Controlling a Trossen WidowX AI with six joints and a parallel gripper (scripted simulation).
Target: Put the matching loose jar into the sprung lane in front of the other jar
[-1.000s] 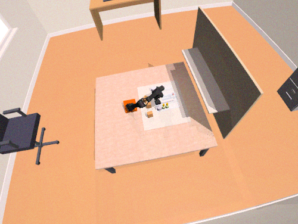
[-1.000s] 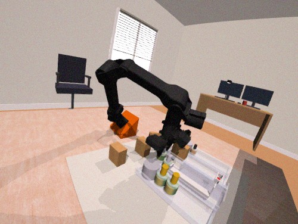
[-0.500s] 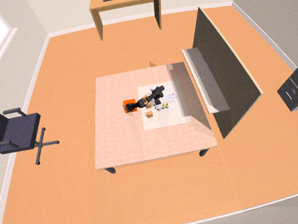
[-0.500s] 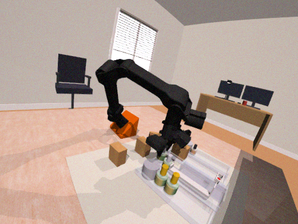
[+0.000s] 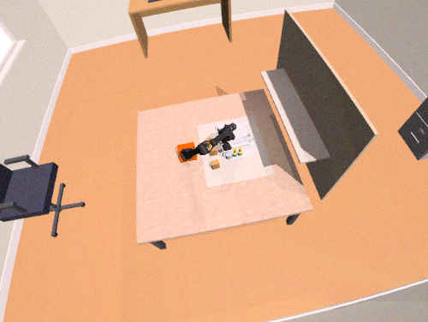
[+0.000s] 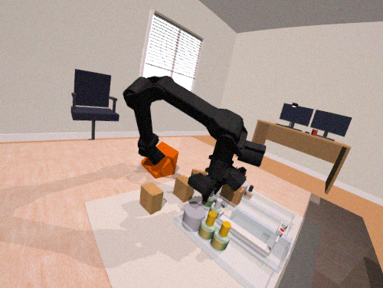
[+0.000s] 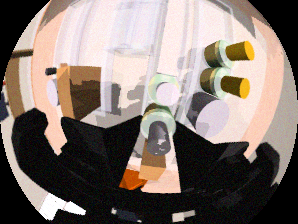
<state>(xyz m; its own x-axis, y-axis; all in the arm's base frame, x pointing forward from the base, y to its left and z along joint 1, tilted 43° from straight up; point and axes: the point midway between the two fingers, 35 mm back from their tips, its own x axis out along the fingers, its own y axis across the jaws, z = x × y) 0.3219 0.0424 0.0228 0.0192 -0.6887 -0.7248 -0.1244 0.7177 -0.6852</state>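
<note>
The clear lane rack is 140 mm ahead of my gripper tip, 40 mm to the left of it and 30 mm below it. Round my gripper tip: red mark (220 mm ahead, 60 mm to the left, 20 mm above); then small bottle (40 mm ahead, 220 mm to the left, 20 mm below).
</note>
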